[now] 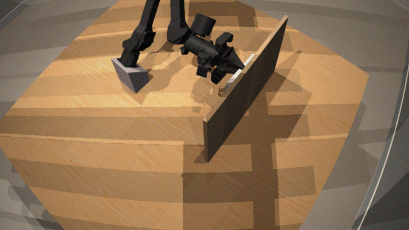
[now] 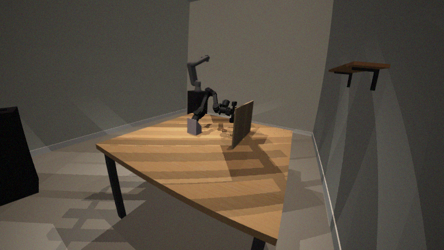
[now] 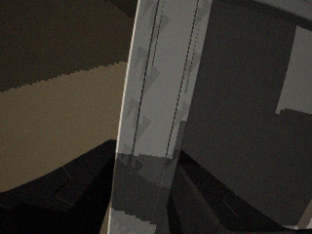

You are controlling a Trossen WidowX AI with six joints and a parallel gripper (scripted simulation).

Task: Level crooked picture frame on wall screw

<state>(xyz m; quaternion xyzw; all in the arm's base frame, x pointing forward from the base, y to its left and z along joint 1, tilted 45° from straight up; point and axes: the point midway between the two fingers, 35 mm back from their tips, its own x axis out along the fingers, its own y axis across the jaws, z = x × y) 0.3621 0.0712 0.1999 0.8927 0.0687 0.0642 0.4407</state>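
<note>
The picture frame is 1 cm to the right of my gripper tip and 5 cm below it. Round my gripper tip: wall panel (2 cm ahead, 7 cm below).
</note>
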